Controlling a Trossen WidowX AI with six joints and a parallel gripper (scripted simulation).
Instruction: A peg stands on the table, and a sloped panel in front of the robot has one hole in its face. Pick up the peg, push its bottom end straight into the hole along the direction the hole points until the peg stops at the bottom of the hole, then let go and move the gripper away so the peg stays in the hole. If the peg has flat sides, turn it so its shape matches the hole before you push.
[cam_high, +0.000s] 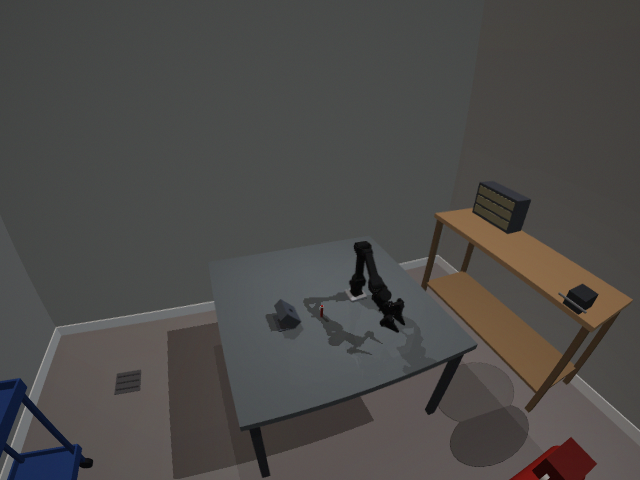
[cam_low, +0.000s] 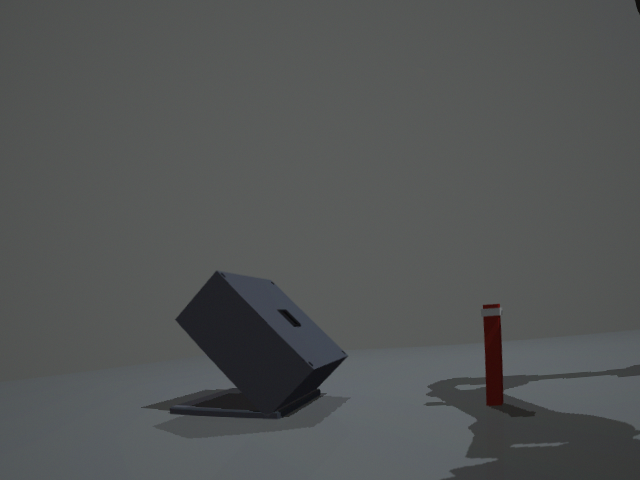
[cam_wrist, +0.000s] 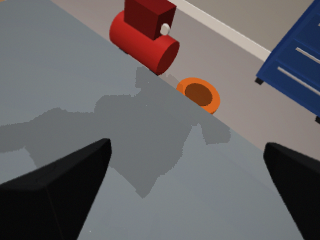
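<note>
Now: gripper tip 230 mm short of the red square peg, 390 mm to the left of it and 90 mm above it. The rest, counted from my gripper tip: sloped grey panel (420 mm ahead, 440 mm to the right, 90 mm below); thin base plate (440 mm ahead, 440 mm to the right, 150 mm below).
</note>
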